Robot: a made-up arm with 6 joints. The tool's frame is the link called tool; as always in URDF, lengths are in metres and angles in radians. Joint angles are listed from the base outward. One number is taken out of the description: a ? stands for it. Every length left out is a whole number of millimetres.
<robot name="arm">
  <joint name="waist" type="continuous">
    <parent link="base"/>
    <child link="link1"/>
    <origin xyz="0.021 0.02 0.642" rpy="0 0 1.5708"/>
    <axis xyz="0 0 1"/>
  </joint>
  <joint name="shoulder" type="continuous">
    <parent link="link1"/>
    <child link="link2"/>
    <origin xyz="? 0.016 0" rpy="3.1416 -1.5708 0"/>
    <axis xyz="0 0 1"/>
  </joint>
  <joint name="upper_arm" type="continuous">
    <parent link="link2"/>
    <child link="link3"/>
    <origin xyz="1.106 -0.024 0"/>
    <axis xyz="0 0 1"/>
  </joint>
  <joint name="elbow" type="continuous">
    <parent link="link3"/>
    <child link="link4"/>
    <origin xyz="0.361 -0.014 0" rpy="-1.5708 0 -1.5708"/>
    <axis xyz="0 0 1"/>
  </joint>
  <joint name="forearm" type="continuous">
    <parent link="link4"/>
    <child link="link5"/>
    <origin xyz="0.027 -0.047 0" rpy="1.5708 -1.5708 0"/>
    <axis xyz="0 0 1"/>
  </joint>
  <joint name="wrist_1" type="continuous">
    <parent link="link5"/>
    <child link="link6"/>
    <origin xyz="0.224 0.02 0" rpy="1.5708 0 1.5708"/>
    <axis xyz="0 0 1"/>
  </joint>
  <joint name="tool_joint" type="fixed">
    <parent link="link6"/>
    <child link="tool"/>
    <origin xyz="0.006 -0.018 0" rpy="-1.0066 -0.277 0.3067"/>
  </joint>
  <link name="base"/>
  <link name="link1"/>
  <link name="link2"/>
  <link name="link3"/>
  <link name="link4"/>
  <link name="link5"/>
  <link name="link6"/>
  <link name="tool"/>
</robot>
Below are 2 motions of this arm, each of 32 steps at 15 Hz.
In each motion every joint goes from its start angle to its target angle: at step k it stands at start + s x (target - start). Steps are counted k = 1, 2, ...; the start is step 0. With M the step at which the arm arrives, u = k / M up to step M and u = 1 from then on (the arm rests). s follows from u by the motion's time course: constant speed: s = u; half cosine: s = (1 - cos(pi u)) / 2; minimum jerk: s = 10 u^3 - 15 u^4 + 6 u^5.
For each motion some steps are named. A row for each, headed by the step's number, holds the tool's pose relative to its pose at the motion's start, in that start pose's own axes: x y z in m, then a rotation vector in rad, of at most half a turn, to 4 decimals.
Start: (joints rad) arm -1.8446 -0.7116 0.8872 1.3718 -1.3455 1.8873
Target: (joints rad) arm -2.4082 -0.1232 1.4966 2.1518 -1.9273 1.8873
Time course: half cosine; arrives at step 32
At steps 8, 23, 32:
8: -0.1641 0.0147 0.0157 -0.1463 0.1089 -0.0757
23: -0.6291 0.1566 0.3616 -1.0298 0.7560 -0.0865
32: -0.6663 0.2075 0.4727 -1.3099 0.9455 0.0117

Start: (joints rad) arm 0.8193 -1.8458 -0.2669 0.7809 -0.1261 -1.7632
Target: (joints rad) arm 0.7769 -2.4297 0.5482 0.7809 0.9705 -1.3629
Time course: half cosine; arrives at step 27
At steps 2, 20, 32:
2: -0.0043 -0.0034 0.0023 -0.0149 -0.0063 0.0086
20: -0.3583 -0.0482 -0.0464 -0.8807 -0.3074 0.6785
32: -0.4421 -0.0297 -0.1005 -1.0347 -0.3383 0.8301

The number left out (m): 0.046
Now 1 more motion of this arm.
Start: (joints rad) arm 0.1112 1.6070 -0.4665 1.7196 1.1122 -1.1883
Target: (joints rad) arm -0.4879 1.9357 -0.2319 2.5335 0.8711 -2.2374
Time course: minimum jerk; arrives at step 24
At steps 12, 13, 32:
12: -0.1426 0.2921 -0.4621 0.2908 0.0548 -0.4814
13: -0.1604 0.3556 -0.5274 0.3558 0.0736 -0.5554
32: -0.2121 0.7734 -0.8251 0.7944 0.2128 -0.9121

